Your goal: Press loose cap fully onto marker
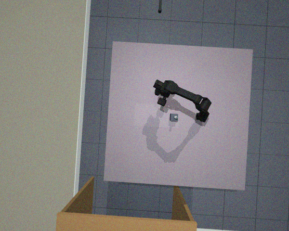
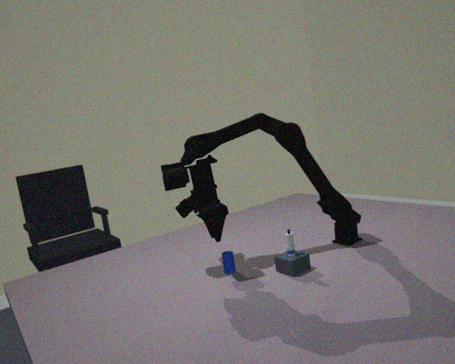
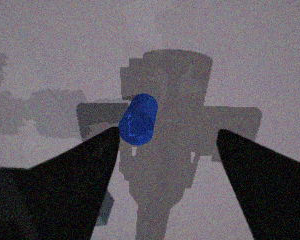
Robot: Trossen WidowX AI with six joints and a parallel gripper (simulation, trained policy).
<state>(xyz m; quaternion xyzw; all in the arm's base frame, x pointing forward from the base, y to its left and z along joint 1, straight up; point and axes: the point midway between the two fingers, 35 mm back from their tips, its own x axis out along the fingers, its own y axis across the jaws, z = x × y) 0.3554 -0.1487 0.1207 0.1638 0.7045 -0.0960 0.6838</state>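
Now: gripper tip 10 mm past the blue cap, 30 mm to the right of it and 60 mm above it. From my gripper tip the other things lie so: dark holder block: 110 mm behind, 170 mm to the left, 70 mm below.
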